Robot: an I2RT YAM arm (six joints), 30 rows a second.
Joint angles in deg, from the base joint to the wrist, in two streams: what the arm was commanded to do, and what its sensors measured. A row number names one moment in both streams.
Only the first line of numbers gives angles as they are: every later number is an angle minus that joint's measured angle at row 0.
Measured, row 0:
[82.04, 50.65, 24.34, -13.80, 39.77, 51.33]
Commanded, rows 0 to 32:
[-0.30, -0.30, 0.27, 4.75, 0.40, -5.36]
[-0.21, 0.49, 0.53, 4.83, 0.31, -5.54]
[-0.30, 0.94, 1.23, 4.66, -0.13, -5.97]
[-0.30, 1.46, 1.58, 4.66, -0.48, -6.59]
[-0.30, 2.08, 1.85, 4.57, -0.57, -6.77]
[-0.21, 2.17, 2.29, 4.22, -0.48, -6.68]
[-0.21, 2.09, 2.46, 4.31, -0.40, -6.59]
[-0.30, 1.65, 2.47, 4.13, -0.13, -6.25]
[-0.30, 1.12, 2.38, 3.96, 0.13, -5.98]
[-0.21, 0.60, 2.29, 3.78, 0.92, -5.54]
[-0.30, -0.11, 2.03, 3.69, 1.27, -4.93]
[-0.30, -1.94, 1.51, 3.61, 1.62, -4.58]
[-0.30, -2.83, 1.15, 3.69, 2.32, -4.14]
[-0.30, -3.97, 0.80, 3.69, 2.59, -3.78]
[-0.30, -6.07, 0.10, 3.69, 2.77, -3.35]
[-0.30, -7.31, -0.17, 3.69, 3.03, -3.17]
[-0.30, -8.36, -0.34, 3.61, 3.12, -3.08]
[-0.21, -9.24, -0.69, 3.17, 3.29, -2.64]
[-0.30, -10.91, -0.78, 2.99, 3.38, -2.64]
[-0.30, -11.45, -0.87, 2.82, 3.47, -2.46]
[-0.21, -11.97, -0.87, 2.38, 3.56, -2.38]
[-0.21, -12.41, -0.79, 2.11, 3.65, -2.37]
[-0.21, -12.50, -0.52, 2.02, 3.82, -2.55]
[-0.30, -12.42, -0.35, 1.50, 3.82, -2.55]
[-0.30, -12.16, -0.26, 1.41, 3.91, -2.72]
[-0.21, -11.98, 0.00, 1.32, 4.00, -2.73]
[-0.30, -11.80, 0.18, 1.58, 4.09, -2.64]
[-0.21, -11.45, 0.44, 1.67, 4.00, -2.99]
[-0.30, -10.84, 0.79, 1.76, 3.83, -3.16]
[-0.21, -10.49, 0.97, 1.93, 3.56, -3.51]
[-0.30, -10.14, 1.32, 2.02, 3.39, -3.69]
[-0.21, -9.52, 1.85, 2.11, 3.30, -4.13]
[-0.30, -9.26, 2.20, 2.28, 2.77, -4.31]
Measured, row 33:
[-0.31, -9.88, -2.06, -2.56, -0.46, -3.89]
